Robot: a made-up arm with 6 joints.
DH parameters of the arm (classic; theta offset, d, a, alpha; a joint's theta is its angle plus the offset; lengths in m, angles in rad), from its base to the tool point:
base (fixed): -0.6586 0 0.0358 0
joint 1: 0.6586 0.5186 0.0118 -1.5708
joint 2: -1.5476 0 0.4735 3.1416
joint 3: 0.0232 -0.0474 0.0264 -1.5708
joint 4: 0 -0.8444 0.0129 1.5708
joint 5: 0 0.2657 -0.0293 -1.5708
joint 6: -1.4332 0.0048 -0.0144 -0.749
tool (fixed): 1.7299 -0.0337 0 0
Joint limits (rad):
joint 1: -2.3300..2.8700
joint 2: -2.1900..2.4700
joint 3: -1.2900..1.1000
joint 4: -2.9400..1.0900
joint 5: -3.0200..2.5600
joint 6: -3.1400..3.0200
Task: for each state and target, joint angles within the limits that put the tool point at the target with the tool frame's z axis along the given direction. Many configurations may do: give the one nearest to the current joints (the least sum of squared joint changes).
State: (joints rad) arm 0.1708 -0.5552 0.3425 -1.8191 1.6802 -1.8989
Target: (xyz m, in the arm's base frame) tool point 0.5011 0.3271 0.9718 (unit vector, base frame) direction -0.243 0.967 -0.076
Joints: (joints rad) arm 0.3477 -0.7649 -0.4281 -2.2080 1.5409 -1.8441
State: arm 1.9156 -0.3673 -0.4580 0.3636 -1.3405 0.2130
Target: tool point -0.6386 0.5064 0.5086 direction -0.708 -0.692 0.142
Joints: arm 2.6653 0.2687 -0.5634 0.7944 -1.0592 0.5374
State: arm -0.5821 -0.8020 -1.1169 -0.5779 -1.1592 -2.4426
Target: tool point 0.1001 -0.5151 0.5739 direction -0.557 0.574 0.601
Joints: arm -0.9503 -0.9911 -1.2468 -0.0648 -1.1448 -3.1400
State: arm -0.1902 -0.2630 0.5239 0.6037 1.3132 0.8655
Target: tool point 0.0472 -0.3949 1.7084 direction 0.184 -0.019 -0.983
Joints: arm -1.0181 -0.4636 0.3129 0.5297 1.3176 0.7329
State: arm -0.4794 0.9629 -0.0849 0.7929 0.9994 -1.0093
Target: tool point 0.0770 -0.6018 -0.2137 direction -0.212 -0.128 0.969
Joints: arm -1.1880 1.1925 -0.4181 0.4783 0.8369 -0.4626
